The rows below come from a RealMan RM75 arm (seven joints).
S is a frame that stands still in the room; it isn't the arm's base.
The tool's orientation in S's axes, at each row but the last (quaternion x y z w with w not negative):
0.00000 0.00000 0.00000 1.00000
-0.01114 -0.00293 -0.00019 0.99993
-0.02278 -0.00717 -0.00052 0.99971
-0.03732 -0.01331 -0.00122 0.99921
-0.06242 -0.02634 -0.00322 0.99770
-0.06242 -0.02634 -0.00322 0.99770
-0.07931 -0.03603 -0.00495 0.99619
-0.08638 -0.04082 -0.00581 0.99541
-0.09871 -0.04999 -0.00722 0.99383
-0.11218 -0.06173 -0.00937 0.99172
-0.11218 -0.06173 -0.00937 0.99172
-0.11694 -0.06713 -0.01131 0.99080
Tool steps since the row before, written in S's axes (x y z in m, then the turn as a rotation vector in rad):
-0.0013 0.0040 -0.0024 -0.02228 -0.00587 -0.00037
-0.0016 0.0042 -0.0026 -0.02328 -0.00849 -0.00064
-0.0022 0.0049 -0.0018 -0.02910 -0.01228 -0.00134
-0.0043 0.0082 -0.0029 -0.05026 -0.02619 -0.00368
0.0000 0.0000 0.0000 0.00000 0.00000 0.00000
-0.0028 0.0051 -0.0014 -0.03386 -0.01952 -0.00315
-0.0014 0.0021 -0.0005 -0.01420 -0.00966 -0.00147
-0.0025 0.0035 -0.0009 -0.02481 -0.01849 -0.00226
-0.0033 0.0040 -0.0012 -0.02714 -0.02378 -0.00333
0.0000 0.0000 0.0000 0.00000 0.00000 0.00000
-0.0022 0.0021 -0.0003 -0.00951 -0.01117 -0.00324
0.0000 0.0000 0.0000 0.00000 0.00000 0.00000
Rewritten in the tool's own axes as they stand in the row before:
-0.0013 0.0040 -0.0024 -0.02228 -0.00587 -0.00037
-0.0016 0.0043 -0.0025 -0.02328 -0.00848 -0.00069
-0.0022 0.0050 -0.0015 -0.02911 -0.01225 -0.00148
-0.0044 0.0084 -0.0022 -0.05030 -0.02602 -0.00429
0.0000 0.0000 0.0000 0.00000 0.00000 0.00000
-0.0029 0.0052 -0.0006 -0.03392 -0.01930 -0.00379
-0.0014 0.0021 -0.0001 -0.01423 -0.00953 -0.00197
-0.0026 0.0036 -0.0001 -0.02483 -0.01829 -0.00342
-0.0034 0.0041 -0.0001 -0.02723 -0.02332 -0.00527
0.0000 0.0000 0.0000 0.00000 0.00000 0.00000
-0.0022 0.0020 0.0004 -0.00979 -0.01048 -0.00449
0.0000 0.0000 0.0000 0.00000 0.00000 0.00000

